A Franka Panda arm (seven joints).
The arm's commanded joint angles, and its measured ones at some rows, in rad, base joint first. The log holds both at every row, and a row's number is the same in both.
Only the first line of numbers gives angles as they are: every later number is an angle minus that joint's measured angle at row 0.
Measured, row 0:
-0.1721, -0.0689, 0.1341, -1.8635, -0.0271, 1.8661, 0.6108
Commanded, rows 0 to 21:
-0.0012, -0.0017, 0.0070, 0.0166, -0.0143, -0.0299, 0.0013
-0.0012, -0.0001, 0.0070, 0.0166, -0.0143, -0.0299, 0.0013
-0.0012, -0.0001, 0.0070, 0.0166, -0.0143, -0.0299, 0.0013
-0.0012, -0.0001, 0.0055, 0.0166, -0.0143, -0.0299, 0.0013
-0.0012, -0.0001, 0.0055, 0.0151, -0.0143, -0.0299, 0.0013
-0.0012, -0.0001, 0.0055, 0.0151, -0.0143, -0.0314, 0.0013
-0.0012, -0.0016, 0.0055, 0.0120, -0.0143, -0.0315, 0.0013
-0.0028, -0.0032, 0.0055, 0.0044, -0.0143, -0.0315, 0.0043
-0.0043, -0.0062, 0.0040, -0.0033, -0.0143, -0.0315, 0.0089
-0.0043, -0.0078, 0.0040, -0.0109, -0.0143, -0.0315, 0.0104
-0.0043, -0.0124, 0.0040, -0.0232, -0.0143, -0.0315, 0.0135
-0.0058, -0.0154, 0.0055, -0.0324, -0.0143, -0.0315, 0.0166
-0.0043, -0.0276, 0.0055, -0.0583, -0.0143, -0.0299, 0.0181
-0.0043, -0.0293, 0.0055, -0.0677, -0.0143, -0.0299, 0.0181
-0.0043, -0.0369, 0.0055, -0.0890, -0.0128, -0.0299, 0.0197
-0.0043, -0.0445, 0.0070, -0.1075, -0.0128, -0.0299, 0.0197
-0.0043, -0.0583, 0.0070, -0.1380, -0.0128, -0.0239, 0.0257
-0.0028, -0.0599, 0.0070, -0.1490, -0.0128, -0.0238, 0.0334
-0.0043, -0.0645, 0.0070, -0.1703, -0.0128, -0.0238, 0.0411
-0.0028, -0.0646, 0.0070, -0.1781, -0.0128, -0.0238, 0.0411
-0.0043, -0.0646, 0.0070, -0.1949, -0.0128, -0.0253, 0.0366
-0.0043, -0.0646, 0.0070, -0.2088, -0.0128, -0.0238, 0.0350
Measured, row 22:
-0.0016, -0.0271, -0.0001, -0.1337, 0.0000, -0.0161, 0.0156
